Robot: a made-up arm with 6 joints. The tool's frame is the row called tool.
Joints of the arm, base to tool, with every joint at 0 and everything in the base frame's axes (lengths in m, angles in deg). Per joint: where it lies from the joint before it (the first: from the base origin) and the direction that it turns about. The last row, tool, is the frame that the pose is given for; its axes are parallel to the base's.
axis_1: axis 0 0 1 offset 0.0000 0.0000 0.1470
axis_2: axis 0 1 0 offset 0.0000 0.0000 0.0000
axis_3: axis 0 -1 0 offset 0.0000 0.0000 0.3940
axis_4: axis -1 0 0 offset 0.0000 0.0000 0.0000
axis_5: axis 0 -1 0 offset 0.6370 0.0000 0.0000
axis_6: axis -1 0 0 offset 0.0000 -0.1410 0.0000
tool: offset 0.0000 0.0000 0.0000
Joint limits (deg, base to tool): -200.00..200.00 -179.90..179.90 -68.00..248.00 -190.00..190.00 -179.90..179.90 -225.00..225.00
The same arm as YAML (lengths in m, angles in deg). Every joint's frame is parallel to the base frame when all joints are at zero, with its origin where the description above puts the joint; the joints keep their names.
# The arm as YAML. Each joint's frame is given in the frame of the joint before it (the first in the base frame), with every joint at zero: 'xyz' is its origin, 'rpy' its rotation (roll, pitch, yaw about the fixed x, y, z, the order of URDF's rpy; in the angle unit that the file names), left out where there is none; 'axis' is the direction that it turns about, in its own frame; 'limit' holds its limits. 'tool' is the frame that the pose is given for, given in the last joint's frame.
units:
  length: m
  angle: deg
joints:
  - name: axis_1
    type: revolute
    origin:
      xyz: [0.0, 0.0, 0.147]
    axis: [0.0, 0.0, 1.0]
    limit:
      lower: -200.0
      upper: 200.0
  - name: axis_2
    type: revolute
    origin:
      xyz: [0.0, 0.0, 0.0]
    axis: [0.0, 1.0, 0.0]
    limit:
      lower: -179.9
      upper: 179.9
  - name: axis_3
    type: revolute
    origin:
      xyz: [0.0, 0.0, 0.394]
    axis: [0.0, -1.0, 0.0]
    limit:
      lower: -68.0
      upper: 248.0
  - name: axis_4
    type: revolute
    origin:
      xyz: [0.0, 0.0, 0.0]
    axis: [-1.0, 0.0, 0.0]
    limit:
      lower: -190.0
      upper: 190.0
  - name: axis_5
    type: revolute
    origin:
      xyz: [0.637, 0.0, 0.0]
    axis: [0.0, -1.0, 0.0]
    limit:
      lower: -179.9
      upper: 179.9
  - name: axis_6
    type: revolute
    origin:
      xyz: [0.0, -0.141, 0.0]
    axis: [-1.0, 0.0, 0.0]
    limit:
      lower: -225.0
      upper: 225.0
tool:
  origin:
    xyz: [0.0, 0.0, 0.0]

